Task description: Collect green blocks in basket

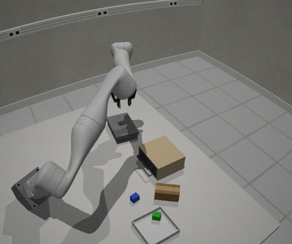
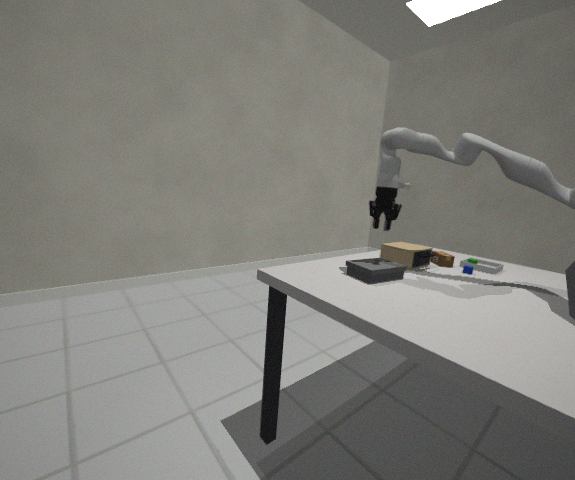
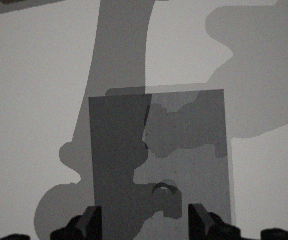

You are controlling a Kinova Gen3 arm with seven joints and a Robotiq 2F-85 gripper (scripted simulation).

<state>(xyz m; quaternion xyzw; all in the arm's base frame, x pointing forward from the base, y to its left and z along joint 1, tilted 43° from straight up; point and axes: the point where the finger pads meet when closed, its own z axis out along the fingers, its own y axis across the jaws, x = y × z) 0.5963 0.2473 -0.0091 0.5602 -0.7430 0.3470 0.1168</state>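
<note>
Right now my hand is 1 cm past the knobbed lid, 2 cm to the right of it and 15 cm above it. Round my hand: blue block: 26 cm behind, 40 cm to the right, 18 cm below; light wooden cabinet: 2 cm behind, 30 cm to the right, 16 cm below; darker brown wooden box: 13 cm behind, 47 cm to the right, 16 cm below.
</note>
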